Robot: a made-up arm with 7 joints.
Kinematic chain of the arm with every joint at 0, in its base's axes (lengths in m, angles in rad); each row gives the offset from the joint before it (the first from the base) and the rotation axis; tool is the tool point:
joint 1: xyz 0 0 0 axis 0 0.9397 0.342
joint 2: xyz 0 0 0 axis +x
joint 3: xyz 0 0 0 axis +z
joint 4: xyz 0.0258 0 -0.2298 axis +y
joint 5: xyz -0.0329 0 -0.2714 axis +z
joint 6: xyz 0 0 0 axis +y
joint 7: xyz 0 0 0 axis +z
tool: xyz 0 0 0
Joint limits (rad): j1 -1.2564..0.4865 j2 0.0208..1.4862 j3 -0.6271..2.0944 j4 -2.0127..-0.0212 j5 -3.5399..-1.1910 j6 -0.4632..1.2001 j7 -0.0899..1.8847
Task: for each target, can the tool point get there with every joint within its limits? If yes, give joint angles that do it. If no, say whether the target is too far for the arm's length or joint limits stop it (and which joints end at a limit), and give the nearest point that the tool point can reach.
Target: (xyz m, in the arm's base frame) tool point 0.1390 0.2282 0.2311
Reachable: yes | joints -1.0020 0.9107 0.8662 -1.8303 -1.6088 0.0499 0.1829
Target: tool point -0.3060 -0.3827 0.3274
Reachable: no: too far | nearest point 0.1493 -0.2588 0.1126 | short by 0.518 m
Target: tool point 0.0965 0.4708 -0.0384
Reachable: yes | joints -0.2638 1.0240 1.3652 -0.8347 -2.5471 0.2323 1.6757
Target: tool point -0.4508 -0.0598 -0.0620
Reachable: no: joint limits stop it (at a limit: joint 1, joint 2, joint 3) | nearest point -0.2897 0.2247 -0.1643 | short by 0.343 m
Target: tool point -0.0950 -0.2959 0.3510
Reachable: no: joint limits stop it (at a limit: joint 1, joint 2, joint 4) | nearest point 0.1614 -0.2418 0.1319 | short by 0.342 m
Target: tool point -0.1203 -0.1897 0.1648
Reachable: no: joint limits stop it (at a limit: joint 1, joint 2, joint 3, joint 4) | nearest point 0.1493 -0.2588 0.1126 | short by 0.283 m
